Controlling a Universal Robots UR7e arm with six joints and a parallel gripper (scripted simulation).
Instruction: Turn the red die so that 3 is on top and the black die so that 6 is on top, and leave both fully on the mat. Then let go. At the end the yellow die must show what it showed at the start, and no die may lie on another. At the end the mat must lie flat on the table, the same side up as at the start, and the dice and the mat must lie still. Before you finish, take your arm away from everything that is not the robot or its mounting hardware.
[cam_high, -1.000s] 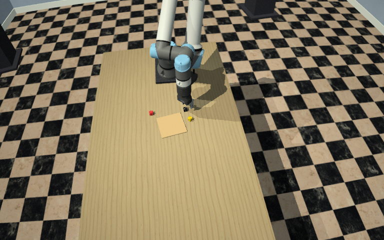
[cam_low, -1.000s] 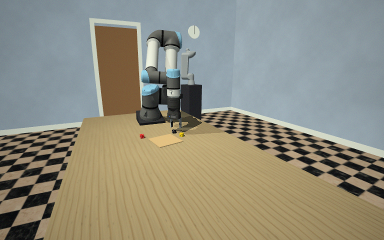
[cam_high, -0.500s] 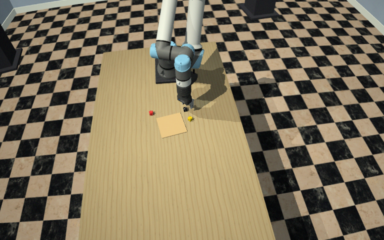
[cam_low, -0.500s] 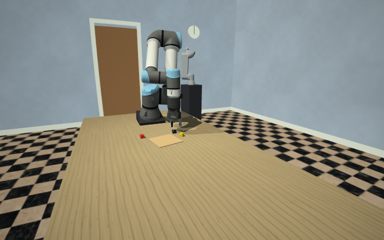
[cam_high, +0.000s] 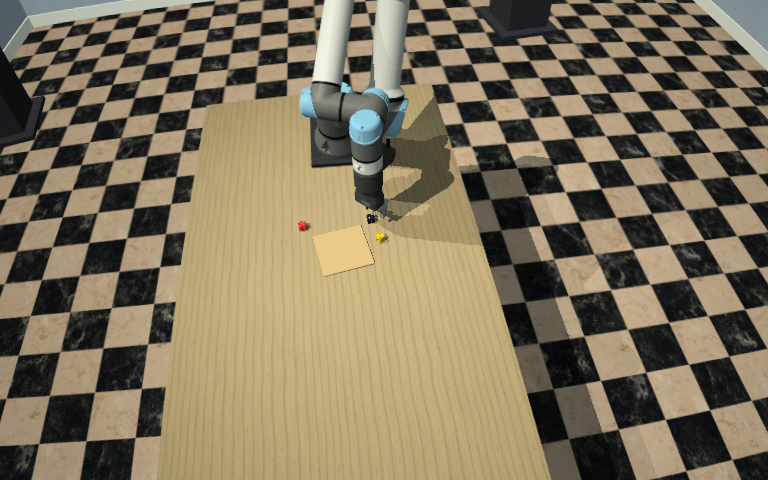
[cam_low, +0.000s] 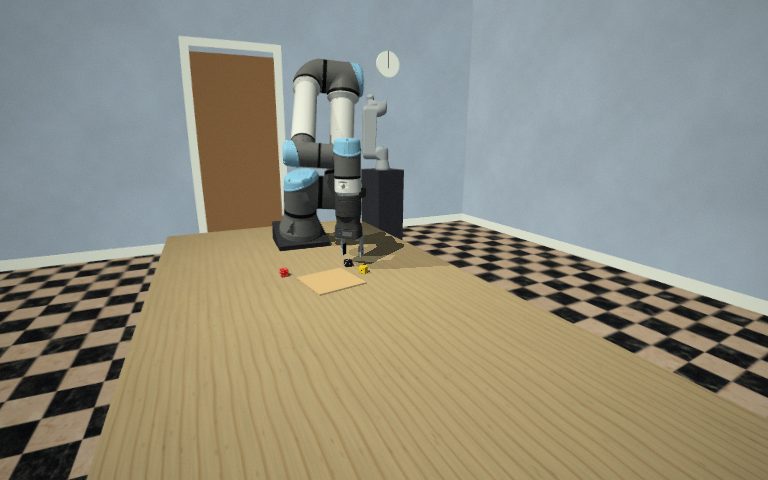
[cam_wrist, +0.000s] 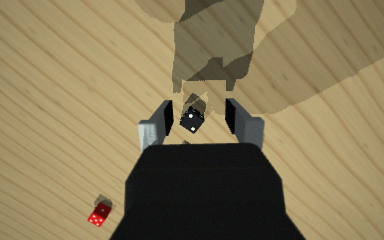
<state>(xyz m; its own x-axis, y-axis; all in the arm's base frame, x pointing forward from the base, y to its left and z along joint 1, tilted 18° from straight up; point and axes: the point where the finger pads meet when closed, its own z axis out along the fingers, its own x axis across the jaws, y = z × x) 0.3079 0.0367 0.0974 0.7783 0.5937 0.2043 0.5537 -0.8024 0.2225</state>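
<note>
Now: the black die 2 cm to the right of my hand and 4 cm below it. Round my hand: red die (3 cm behind, 21 cm to the right, 4 cm below); then yellow die (8 cm ahead, 1 cm to the right, 4 cm below); then tan mat (8 cm ahead, 12 cm to the right, 5 cm below).
</note>
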